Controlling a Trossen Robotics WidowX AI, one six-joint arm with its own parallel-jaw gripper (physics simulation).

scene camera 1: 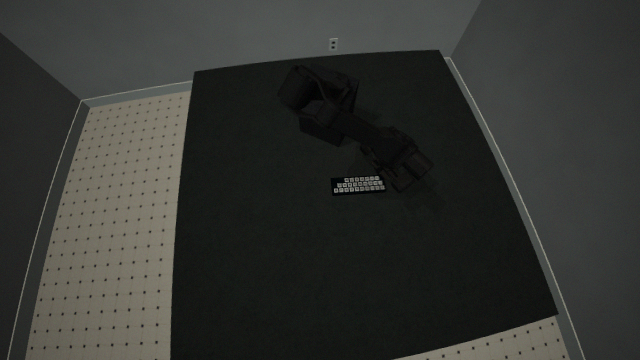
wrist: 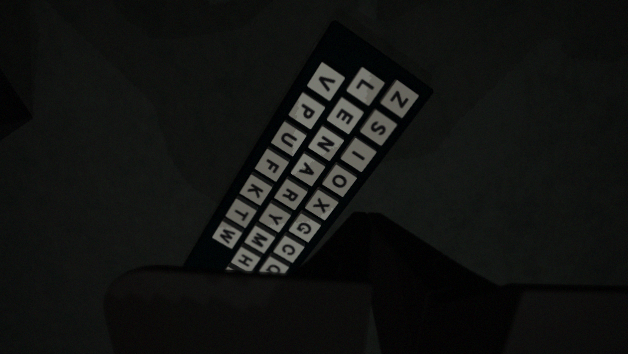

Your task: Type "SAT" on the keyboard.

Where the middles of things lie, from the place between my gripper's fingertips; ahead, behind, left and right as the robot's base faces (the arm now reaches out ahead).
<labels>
Right now my hand is 3 cm past the black keyboard [scene camera 1: 375,184], 4 cm to the left of it and 11 cm above it.
</labels>
